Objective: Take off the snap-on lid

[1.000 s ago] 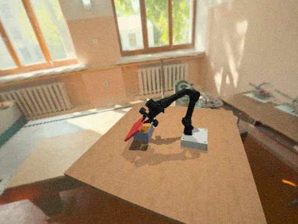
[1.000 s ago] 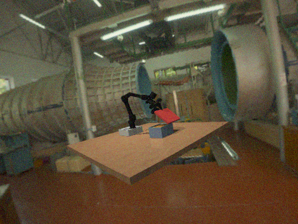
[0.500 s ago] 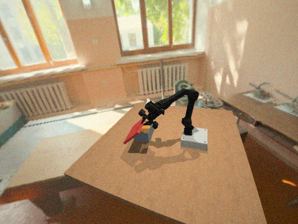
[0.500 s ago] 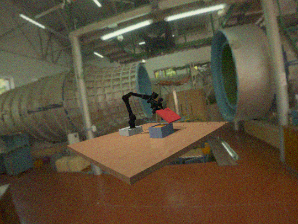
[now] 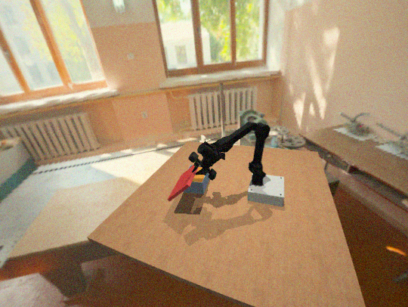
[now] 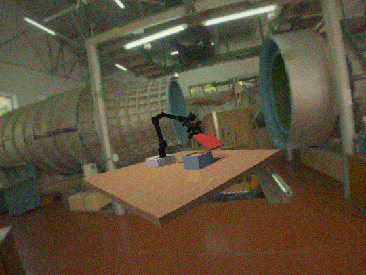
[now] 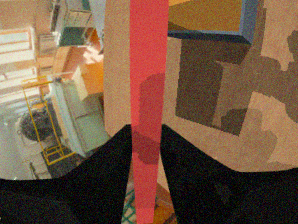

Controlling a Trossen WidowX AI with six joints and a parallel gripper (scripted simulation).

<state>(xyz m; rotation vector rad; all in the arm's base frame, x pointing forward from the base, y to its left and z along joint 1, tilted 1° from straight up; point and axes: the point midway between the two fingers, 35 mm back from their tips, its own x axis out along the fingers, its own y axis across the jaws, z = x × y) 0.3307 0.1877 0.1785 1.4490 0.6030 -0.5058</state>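
My gripper tip is 60 mm short of the red lid, 10 mm to the right of it and 50 mm above it. Also, from my gripper tip: storage box 70 mm ahead, 170 mm to the right, 180 mm below.
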